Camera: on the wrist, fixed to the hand. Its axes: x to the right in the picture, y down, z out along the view.
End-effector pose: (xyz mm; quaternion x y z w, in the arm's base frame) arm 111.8 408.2 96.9 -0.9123 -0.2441 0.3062 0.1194
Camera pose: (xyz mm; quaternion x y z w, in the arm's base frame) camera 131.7 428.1 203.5 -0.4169 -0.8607 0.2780 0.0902
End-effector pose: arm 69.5 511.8 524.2 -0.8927 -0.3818 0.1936 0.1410
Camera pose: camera 63.3 513.0 634.3 -0.3369 -0.9279 0.1595 0.0034
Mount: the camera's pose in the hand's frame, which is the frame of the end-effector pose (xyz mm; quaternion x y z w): -29.2 -48.7 -94.5 -0.1632 -0.2067 -0.6779 0.6864
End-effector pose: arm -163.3 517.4 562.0 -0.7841 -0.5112 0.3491 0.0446
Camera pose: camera -151.6 543.3 668.5 -0.1268 -0.9486 0.2880 0.0336
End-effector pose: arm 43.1 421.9 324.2 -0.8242 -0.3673 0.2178 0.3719
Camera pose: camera 62.7 378.8 423.7 -0.3324 -0.9233 0.0078 0.1925
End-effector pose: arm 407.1 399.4 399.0 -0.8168 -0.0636 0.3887 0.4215
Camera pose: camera 462.9 357.4 484.3 -0.5060 -0.7479 0.1395 0.4064
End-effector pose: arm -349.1 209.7 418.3 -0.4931 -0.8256 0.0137 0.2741
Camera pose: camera -333.7 137.3 500.0 -0.1793 0.9598 0.2092 0.0537
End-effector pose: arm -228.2 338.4 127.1 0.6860 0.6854 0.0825 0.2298
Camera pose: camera -314.0 326.7 195.4 -0.0142 0.8745 -0.1291 0.4673
